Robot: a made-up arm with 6 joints. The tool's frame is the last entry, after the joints. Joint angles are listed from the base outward.
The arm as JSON. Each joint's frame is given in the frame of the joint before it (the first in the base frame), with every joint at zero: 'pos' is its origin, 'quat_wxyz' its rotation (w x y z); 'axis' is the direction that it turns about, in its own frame. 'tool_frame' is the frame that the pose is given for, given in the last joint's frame.
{
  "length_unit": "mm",
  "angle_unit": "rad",
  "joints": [
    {
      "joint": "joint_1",
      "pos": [
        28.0,
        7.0,
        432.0
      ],
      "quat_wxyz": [
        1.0,
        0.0,
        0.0,
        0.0
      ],
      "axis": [
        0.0,
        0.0,
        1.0
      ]
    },
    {
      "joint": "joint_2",
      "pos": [
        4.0,
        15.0,
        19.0
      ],
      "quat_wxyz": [
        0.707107,
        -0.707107,
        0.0,
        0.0
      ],
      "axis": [
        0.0,
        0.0,
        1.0
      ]
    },
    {
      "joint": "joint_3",
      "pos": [
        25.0,
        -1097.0,
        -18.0
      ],
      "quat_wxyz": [
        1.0,
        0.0,
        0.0,
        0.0
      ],
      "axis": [
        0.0,
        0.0,
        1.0
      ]
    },
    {
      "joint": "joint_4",
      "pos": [
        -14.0,
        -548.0,
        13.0
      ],
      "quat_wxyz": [
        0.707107,
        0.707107,
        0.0,
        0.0
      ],
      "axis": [
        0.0,
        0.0,
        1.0
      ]
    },
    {
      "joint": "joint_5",
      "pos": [
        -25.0,
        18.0,
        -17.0
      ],
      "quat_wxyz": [
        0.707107,
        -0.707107,
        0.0,
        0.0
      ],
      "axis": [
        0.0,
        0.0,
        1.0
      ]
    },
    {
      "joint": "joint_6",
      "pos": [
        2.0,
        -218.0,
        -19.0
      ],
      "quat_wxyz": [
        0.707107,
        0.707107,
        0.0,
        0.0
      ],
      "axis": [
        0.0,
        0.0,
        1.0
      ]
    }
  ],
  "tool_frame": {
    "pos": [
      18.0,
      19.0,
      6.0
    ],
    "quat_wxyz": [
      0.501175,
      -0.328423,
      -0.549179,
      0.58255
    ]
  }
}
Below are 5 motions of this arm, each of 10 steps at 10 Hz.
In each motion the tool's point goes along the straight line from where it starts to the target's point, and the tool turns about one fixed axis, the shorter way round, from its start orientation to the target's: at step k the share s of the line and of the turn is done. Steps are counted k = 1, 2, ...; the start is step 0. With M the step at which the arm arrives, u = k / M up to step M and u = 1 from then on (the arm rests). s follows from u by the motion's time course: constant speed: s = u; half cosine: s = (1 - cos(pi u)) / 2; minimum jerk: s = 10 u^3 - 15 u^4 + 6 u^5.
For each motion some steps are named. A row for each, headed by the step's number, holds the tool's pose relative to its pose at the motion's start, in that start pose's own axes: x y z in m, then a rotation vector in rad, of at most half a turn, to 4 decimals.
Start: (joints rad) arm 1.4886 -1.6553 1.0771 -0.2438 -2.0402 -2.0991
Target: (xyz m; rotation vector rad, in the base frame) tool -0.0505 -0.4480 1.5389 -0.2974 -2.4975 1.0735
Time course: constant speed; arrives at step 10
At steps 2, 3, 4, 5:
2: -0.1457 0.2426 0.0002 0.2319 -0.1569 0.3663
3: -0.2186 0.3638 0.0002 0.3479 -0.2353 0.5495
4: -0.2915 0.4851 0.0003 0.4638 -0.3137 0.7327
5: -0.3643 0.6064 0.0004 0.5798 -0.3921 0.9159

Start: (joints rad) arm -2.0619 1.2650 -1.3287 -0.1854 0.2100 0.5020
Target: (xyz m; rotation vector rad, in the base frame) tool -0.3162 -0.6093 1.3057 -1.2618 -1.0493 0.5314
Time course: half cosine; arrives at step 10
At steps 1, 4, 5, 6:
1: 0.0021 0.0075 0.0053 -0.0002 -0.0223 0.0011
4: 0.0290 0.1053 0.0748 -0.0035 -0.3146 0.0159
5: 0.0419 0.1524 0.1082 -0.0051 -0.4553 0.0230
6: 0.0549 0.1995 0.1416 -0.0066 -0.5960 0.0301

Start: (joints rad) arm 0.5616 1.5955 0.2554 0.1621 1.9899 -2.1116
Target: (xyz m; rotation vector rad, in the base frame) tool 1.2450 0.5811 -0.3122 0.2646 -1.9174 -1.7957
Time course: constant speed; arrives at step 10
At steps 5, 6, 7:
5: -0.0154 -0.2212 -0.1004 0.0222 -0.1712 -0.1317
6: -0.0185 -0.2655 -0.1204 0.0266 -0.2054 -0.1580
7: -0.0216 -0.3097 -0.1405 0.0311 -0.2396 -0.1844

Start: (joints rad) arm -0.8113 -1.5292 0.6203 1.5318 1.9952 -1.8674
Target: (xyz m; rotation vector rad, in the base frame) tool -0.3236 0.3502 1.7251 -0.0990 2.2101 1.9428
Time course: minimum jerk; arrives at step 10
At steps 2, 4, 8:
2: 0.0116 -0.0079 -0.0755 -0.0095 -0.0581 0.0903
4: 0.0635 -0.0431 -0.4141 -0.0520 -0.3186 0.4949
8: 0.1884 -0.1279 -1.2288 -0.1543 -0.9456 1.4688

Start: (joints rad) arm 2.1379 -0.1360 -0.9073 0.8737 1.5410 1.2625
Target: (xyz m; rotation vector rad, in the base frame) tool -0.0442 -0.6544 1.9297 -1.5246 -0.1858 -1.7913
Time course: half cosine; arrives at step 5
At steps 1, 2, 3, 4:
1: 0.0022 -0.0216 -0.0081 -0.0738 -0.0214 -0.0515
2: 0.0080 -0.0783 -0.0293 -0.2669 -0.0775 -0.1863
3: 0.0152 -0.1482 -0.0556 -0.5057 -0.1467 -0.3530
4: 0.0210 -0.2049 -0.0768 -0.6988 -0.2028 -0.4878

